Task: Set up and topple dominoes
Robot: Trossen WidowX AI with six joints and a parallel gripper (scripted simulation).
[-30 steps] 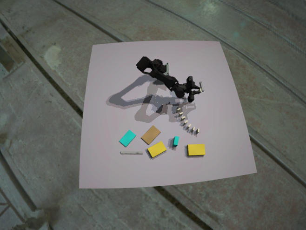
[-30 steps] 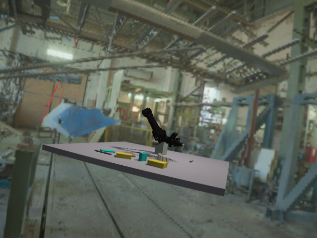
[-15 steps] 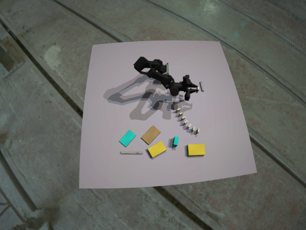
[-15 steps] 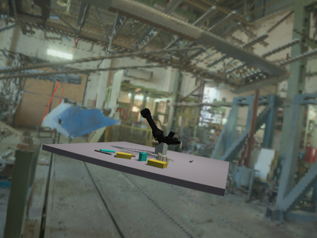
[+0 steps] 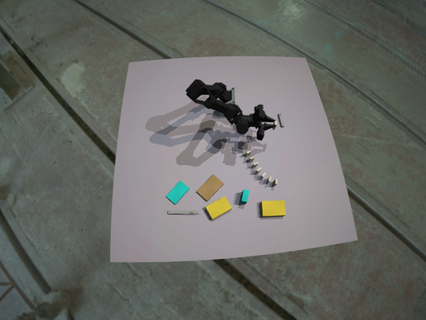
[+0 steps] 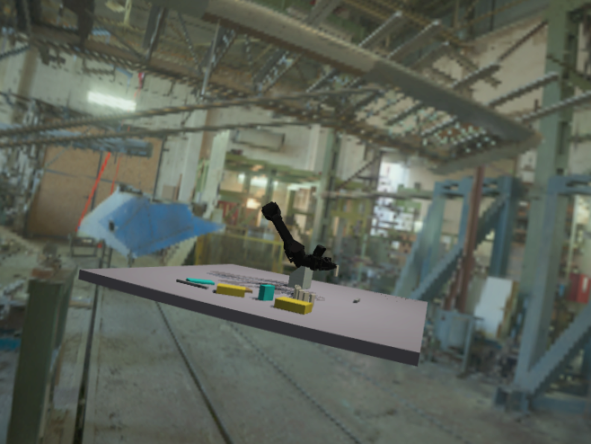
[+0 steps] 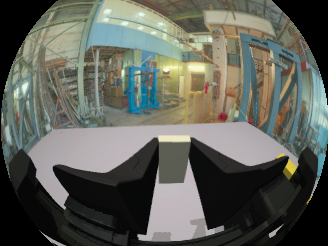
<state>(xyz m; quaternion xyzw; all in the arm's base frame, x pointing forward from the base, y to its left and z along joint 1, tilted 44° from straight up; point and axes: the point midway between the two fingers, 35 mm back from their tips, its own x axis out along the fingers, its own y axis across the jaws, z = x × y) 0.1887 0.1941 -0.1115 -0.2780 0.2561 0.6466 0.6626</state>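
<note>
The short grey bar is 12 cm behind my gripper tip, 8 cm to the left of it and 15 cm below it. From my gripper tip the other things lie so: teal slab: 34 cm ahead, 49 cm to the right, 15 cm below; brown block: 31 cm ahead, 33 cm to the right, 15 cm below; teal block: 36 cm ahead, 15 cm to the right, 13 cm below.
</note>
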